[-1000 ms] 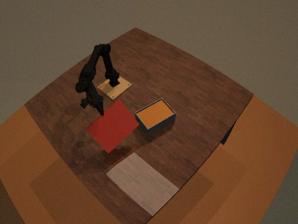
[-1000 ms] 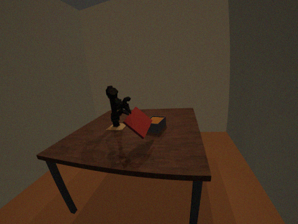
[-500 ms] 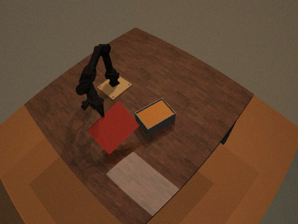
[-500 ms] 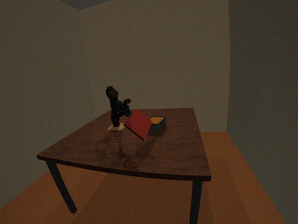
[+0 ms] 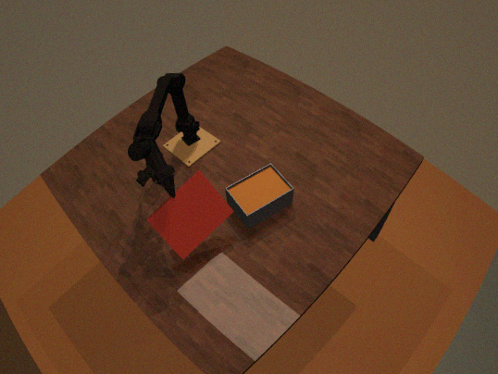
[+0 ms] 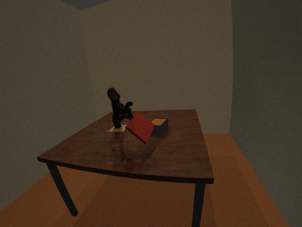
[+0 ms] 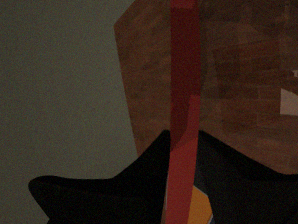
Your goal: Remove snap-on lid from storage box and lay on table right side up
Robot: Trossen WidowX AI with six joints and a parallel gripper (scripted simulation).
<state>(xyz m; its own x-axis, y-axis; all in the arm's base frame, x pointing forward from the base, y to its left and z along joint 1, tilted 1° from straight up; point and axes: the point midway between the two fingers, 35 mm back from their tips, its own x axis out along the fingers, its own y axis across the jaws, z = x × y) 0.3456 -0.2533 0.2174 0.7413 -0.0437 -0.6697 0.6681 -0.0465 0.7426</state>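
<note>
My gripper tip is 60 mm short of the lid, 60 mm above it and 20 mm to the right of it. From my gripper tip the other things lie so: storage box (290 mm to the left, 160 mm below, 80 mm ahead).
</note>
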